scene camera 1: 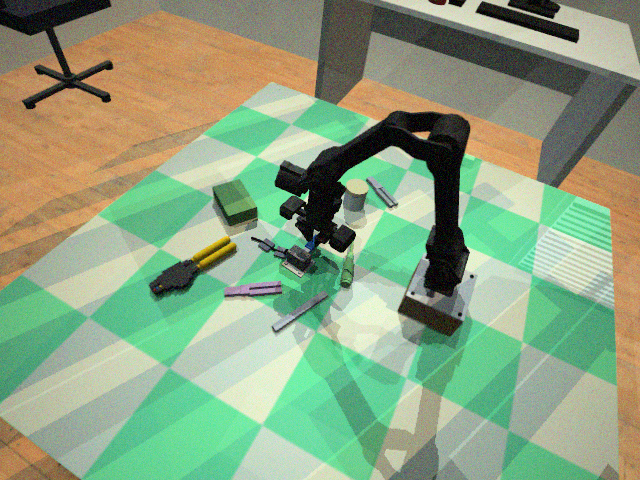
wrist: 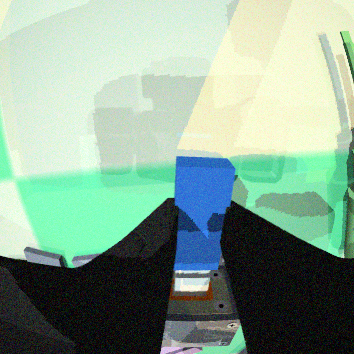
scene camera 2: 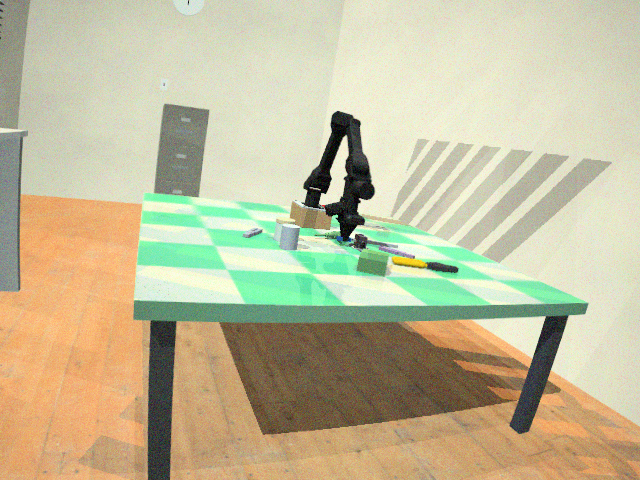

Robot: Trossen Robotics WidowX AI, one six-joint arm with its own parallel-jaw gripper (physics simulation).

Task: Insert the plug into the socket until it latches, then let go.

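Places are measured from the arm's base along level axes (x ahead, y left, z up), in centimetres.
Pixels of known places: gripper, fingertip midpoint: point(scene camera 1: 313, 244) point(wrist: 197, 207) point(scene camera 2: 343, 240); arm's base, link origin: point(scene camera 1: 440, 280) point(scene camera 2: 311, 205).
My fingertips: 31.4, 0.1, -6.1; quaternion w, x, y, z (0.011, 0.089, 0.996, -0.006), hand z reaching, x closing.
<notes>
For each thing: its top centre in the pictures, then the offset to it from my fingertips, as dx, dy, dz. "*": a spot on its surface instead.
- blue plug, top centre: point(wrist: 197, 246) point(scene camera 1: 311, 243) point(scene camera 2: 347, 237) +0.2, +1.1, +1.2
- dark grey socket, top centre: point(wrist: 179, 336) point(scene camera 1: 298, 252) point(scene camera 2: 361, 235) +1.5, +5.9, +2.6
- dark cable piece, surface spot: point(scene camera 1: 266, 243) * +11.0, +4.7, -1.3
- green bottle-like piece, top centre: point(scene camera 1: 350, 256) point(scene camera 2: 330, 231) -10.0, -0.3, +0.8
- pink clip, top centre: point(scene camera 1: 253, 288) point(scene camera 2: 397, 250) +6.8, +18.0, -0.7
- grey bar, top centre: point(scene camera 1: 301, 309) point(scene camera 2: 378, 241) -5.3, +17.6, -0.9
- yellow-handled tool, surface spot: point(scene camera 1: 211, 253) point(scene camera 2: 411, 262) * +20.9, +14.2, -0.9
- green block, top centre: point(scene camera 1: 234, 196) point(scene camera 2: 374, 255) +25.1, -2.8, +2.1
The blue plug point(scene camera 1: 310, 244) point(scene camera 2: 342, 239) point(wrist: 204, 185) has a pale metal tip, which points at the socket. My gripper point(scene camera 1: 313, 240) point(scene camera 2: 347, 237) point(wrist: 197, 207) is shut on the plug's blue body, low over the table. The dark grey socket point(scene camera 1: 299, 255) point(scene camera 2: 360, 240) point(wrist: 200, 309) sits on a small plate, with an orange-rimmed opening in the wrist view. There the tip overlaps the opening, and the orange rim shows beside and below it. How deep the tip sits cannot be told. The black fingers hide the socket's sides.
A dark cable piece point(scene camera 1: 266, 243) lies beside the socket. Around it are a green bottle-like piece point(scene camera 1: 347, 269), a pink clip point(scene camera 1: 253, 289), a grey bar point(scene camera 1: 300, 311), a yellow-handled tool point(scene camera 1: 211, 253) point(scene camera 2: 409, 262), a green block point(scene camera 1: 235, 202) point(scene camera 2: 373, 261) and a grey cylinder point(scene camera 1: 355, 198) point(scene camera 2: 289, 237).
</notes>
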